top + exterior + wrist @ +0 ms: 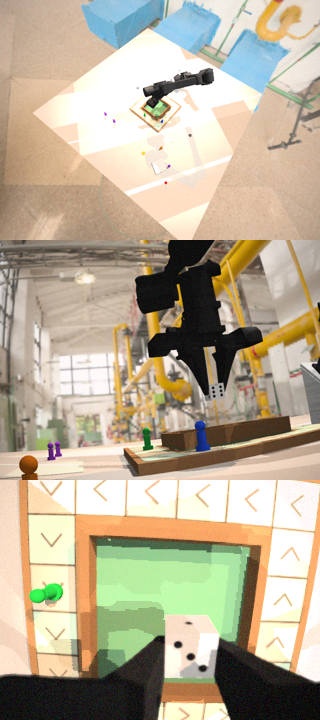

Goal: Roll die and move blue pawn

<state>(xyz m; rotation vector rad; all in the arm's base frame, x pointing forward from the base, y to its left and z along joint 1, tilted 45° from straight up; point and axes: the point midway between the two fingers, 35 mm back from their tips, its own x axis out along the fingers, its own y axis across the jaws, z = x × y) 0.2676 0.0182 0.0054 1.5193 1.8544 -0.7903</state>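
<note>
My gripper tip is now 70 mm short of the blue pawn, 120 mm to the right of it and 60 mm above it. The rest, counted from my gripper tip: green pawn: 110 mm ahead, 10 mm to the right, 60 mm below; then orange pawn: 220 mm ahead, 240 mm to the left, 70 mm below; then white die: right at my gripper tip.
</note>
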